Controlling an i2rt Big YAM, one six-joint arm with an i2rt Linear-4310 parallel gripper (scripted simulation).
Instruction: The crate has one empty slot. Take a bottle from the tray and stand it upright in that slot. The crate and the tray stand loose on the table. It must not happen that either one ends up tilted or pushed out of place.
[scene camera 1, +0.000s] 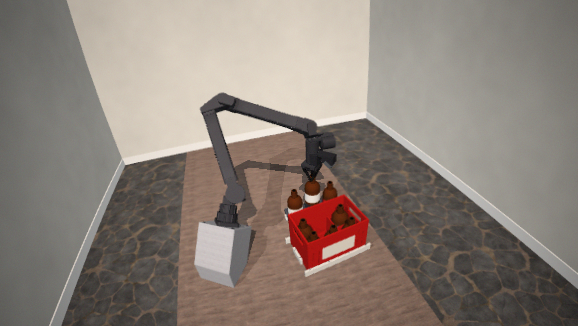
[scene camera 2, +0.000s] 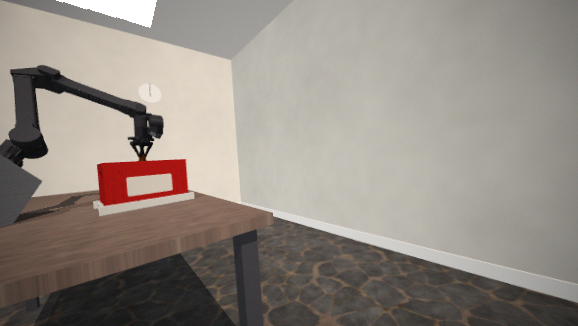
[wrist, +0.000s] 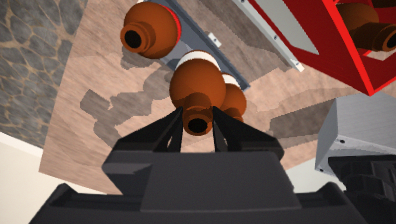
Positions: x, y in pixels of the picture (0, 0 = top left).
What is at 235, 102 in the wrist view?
A bottle.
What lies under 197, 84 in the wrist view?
A bottle.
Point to my gripper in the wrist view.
197, 111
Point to a red crate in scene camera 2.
122, 182
